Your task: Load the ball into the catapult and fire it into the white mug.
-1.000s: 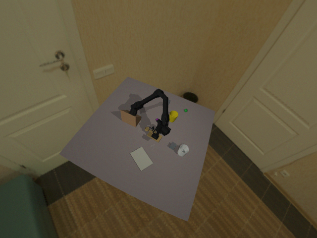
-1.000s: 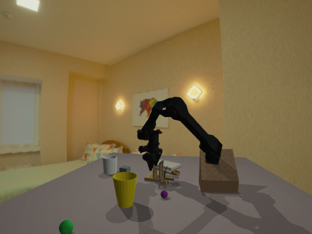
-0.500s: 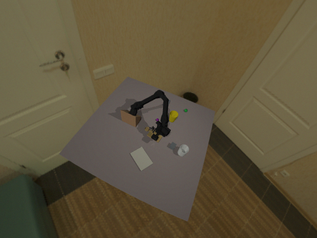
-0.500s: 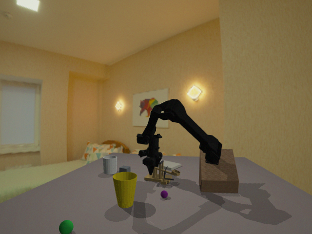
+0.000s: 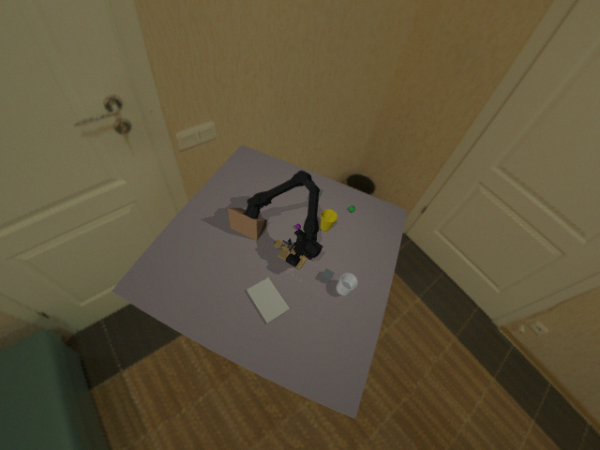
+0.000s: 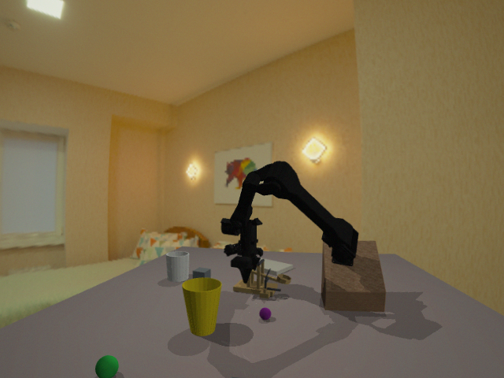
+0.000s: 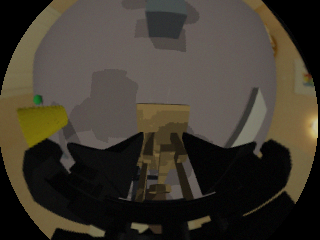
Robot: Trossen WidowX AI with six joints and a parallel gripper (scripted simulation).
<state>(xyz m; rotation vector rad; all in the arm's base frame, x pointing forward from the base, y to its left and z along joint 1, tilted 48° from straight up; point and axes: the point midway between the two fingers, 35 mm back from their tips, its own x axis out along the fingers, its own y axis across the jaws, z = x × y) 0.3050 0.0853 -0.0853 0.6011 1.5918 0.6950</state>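
The purple ball is 190 mm to the left of my gripper tip, 110 mm behind it and 20 mm below it. From my gripper tip the other things lie so: wooden catapult 70 mm behind, 20 mm to the left, 20 mm above; then white slab 280 mm to the right, 20 mm below; then small grey cube 180 mm ahead, 10 mm below.
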